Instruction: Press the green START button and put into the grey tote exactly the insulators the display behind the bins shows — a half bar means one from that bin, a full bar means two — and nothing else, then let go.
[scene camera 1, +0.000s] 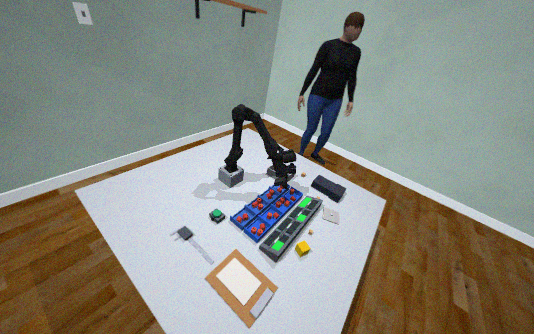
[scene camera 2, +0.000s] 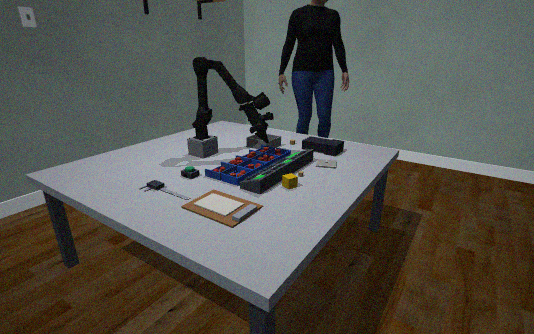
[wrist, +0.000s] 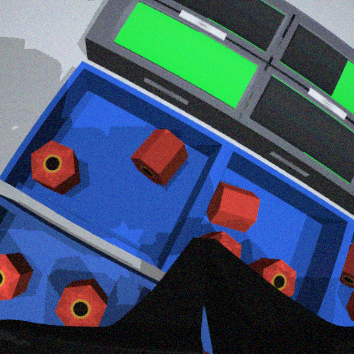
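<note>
My gripper (scene camera 1: 281, 181) (scene camera 2: 262, 136) (wrist: 201, 248) is shut with nothing between its fingers. It hangs just above the far end of the blue bins (scene camera 1: 237, 222) (scene camera 2: 214, 173) (wrist: 219, 165). Red hexagonal insulators lie loose in the bins; in the wrist view one (wrist: 159, 156) lies on its side in the end bin, another (wrist: 54, 166) stands beside it, and one (wrist: 233, 207) lies just past my fingertips. The display (scene camera 1: 290, 226) (scene camera 2: 279, 170) (wrist: 186, 53) behind the bins shows green bars. The green START button (scene camera 1: 216, 213) (scene camera 2: 189, 169) sits left of the bins. The grey tote (scene camera 1: 271, 171) (scene camera 2: 272, 140) is behind my arm.
A dark box (scene camera 1: 328, 187) (scene camera 2: 322, 146), a white tile (scene camera 1: 330, 215), a yellow cube (scene camera 1: 302, 248) (scene camera 2: 289, 181) and small wooden cubes lie right of the display. A clipboard (scene camera 1: 240, 285) and a caliper (scene camera 1: 189, 238) lie in front. A person (scene camera 1: 332, 83) stands behind the table.
</note>
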